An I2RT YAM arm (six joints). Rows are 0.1 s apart.
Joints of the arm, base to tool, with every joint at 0 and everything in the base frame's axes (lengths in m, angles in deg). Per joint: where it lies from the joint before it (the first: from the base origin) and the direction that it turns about. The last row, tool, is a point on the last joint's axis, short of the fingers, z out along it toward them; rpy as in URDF.
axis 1: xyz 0 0 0.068 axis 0 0 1
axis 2: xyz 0.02 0.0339 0.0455 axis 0 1 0
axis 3: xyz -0.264 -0.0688 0 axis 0 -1 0
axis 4: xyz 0.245 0.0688 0.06 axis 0 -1 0
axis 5: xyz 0.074 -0.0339 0.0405 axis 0 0 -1
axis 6: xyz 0.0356 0 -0.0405 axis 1 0 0
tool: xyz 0 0 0 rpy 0 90 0
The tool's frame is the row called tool.
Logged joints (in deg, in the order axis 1, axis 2, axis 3, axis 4, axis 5, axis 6), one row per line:
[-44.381, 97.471, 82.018, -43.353, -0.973, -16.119]
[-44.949, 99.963, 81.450, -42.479, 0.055, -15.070]
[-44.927, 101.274, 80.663, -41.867, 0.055, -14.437]
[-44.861, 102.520, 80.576, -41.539, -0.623, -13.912]
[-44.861, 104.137, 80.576, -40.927, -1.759, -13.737]
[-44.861, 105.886, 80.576, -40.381, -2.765, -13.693]
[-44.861, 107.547, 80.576, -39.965, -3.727, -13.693]
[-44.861, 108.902, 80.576, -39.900, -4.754, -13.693]
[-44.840, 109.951, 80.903, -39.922, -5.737, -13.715]
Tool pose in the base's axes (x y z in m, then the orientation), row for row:
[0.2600, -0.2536, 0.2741, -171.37, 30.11, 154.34]
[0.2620, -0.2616, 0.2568, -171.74, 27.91, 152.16]
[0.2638, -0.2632, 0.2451, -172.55, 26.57, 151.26]
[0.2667, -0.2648, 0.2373, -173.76, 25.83, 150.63]
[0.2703, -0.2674, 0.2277, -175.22, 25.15, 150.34]
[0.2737, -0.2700, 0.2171, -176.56, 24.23, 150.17]
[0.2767, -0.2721, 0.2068, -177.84, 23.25, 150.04]
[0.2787, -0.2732, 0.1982, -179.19, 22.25, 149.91]
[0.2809, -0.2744, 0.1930, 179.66, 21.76, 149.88]
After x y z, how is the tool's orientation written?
As angles about the fixed x, y, z axes (roll, pitch, yaw), in degrees.
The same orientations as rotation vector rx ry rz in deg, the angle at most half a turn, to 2 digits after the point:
[36.59, 146.82, -20.17]
[39.64, 148.48, -19.96]
[40.78, 149.57, -18.86]
[41.35, 150.10, -17.26]
[41.38, 150.62, -15.22]
[41.37, 151.38, -13.22]
[41.36, 152.19, -11.26]
[41.35, 152.98, -9.17]
[41.16, 153.30, -7.47]

